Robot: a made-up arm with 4 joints. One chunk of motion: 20 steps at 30 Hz.
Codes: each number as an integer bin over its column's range. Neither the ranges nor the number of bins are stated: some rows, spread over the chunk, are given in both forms.
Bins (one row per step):
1: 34 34 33 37 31 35
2: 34 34 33 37 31 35
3: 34 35 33 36 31 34
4: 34 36 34 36 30 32
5: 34 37 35 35 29 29
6: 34 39 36 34 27 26
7: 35 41 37 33 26 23
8: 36 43 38 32 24 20
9: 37 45 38 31 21 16
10: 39 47 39 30 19 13
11: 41 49 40 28 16 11
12: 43 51 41 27 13 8
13: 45 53 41 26 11 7
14: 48 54 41 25 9 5
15: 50 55 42 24 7 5
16: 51 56 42 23 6 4
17: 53 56 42 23 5 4
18: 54 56 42 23 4 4
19: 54 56 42 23 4 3
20: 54 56 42 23 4 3
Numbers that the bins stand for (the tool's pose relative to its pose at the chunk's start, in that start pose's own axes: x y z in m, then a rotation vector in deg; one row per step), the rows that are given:
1: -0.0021 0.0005 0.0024 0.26 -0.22 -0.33
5: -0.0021 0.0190 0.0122 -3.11 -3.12 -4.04
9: 0.0075 0.0686 0.0270 -9.84 -14.68 -12.10
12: 0.0265 0.1057 0.0417 -16.58 -26.25 -17.06
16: 0.0519 0.1367 0.0467 -23.31 -36.37 -19.54
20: 0.0614 0.1367 0.0467 -23.31 -39.27 -20.16
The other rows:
2: -0.0021 0.0005 0.0024 0.26 -0.22 -0.33
3: -0.0021 0.0067 0.0024 -1.42 -0.22 -0.95
4: -0.0021 0.0129 0.0073 -1.42 -1.67 -2.19
6: -0.0021 0.0314 0.0171 -4.79 -6.01 -5.90
7: 0.0011 0.0438 0.0221 -6.47 -7.45 -7.76
8: 0.0043 0.0562 0.0270 -8.16 -10.35 -9.62
10: 0.0138 0.0810 0.0319 -11.53 -17.58 -13.96
11: 0.0202 0.0933 0.0368 -14.89 -21.91 -15.20
13: 0.0329 0.1181 0.0417 -18.26 -29.14 -17.68
14: 0.0424 0.1243 0.0417 -19.94 -32.04 -18.92
15: 0.0487 0.1305 0.0467 -21.63 -34.93 -18.92
17: 0.0583 0.1367 0.0467 -23.31 -37.82 -19.54
18: 0.0614 0.1367 0.0467 -23.31 -39.27 -19.54
19: 0.0614 0.1367 0.0467 -23.31 -39.27 -20.16

